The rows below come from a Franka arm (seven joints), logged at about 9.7 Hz.
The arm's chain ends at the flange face. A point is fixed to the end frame.
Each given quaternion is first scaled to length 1.
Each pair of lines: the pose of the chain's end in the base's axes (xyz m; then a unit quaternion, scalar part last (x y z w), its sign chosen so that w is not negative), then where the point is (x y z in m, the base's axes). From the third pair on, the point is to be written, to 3 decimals.
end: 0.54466 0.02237 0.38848 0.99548 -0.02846 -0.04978 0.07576
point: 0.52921 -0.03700 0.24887
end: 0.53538 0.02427 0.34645 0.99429 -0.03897 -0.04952 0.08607
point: 0.51892 -0.03781 0.20814
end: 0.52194 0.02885 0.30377 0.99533 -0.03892 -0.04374 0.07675
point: 0.507 -0.031 0.164
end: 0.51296 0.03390 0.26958 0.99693 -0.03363 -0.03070 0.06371
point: 0.503 -0.022 0.128
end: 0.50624 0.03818 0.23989 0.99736 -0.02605 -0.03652 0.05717
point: 0.495 -0.016 0.098
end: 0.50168 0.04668 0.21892 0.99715 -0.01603 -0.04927 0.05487
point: 0.488 -0.007 0.077
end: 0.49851 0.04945 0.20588 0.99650 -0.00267 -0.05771 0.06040
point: 0.483 -0.006 0.065
